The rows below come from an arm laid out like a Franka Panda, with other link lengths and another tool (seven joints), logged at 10 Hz.
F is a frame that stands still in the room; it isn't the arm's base.
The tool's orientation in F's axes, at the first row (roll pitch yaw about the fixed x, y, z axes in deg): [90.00 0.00 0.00]
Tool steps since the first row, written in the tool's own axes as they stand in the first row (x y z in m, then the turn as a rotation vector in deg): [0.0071 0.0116 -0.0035 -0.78 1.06 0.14]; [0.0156 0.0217 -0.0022 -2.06 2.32 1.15]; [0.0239 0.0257 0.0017 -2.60 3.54 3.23]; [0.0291 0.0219 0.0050 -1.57 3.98 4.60]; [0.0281 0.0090 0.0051 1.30 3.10 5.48]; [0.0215 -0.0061 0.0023 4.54 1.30 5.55]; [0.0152 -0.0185 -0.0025 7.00 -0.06 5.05]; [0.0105 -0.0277 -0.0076 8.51 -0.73 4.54]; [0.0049 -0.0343 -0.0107 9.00 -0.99 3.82]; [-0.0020 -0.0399 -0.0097 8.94 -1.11 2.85]
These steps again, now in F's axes. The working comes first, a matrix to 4 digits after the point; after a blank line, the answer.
The tool's axes in the first row as the columns of a matrix, in F's axes (used below as rounded here):
[1.0000 0.0000 0.0000]
[0.0000 0.0000 -1.0000]
[0.0000 1.0000 0.0000]

[0.0071 0.0035 0.0116 -0.78 -0.14 1.06]; [0.0156 0.0022 0.0217 -2.06 -1.15 2.32]; [0.0239 -0.0017 0.0257 -2.60 -3.23 3.54]; [0.0291 -0.0050 0.0219 -1.57 -4.60 3.98]; [0.0281 -0.0051 0.0090 1.30 -5.48 3.10]; [0.0215 -0.0023 -0.0061 4.54 -5.55 1.30]; [0.0152 0.0025 -0.0185 7.00 -5.05 -0.06]; [0.0105 0.0076 -0.0277 8.51 -4.54 -0.73]; [0.0049 0.0107 -0.0343 9.00 -3.82 -0.99]; [-0.0020 0.0097 -0.0399 8.94 -2.85 -1.11]
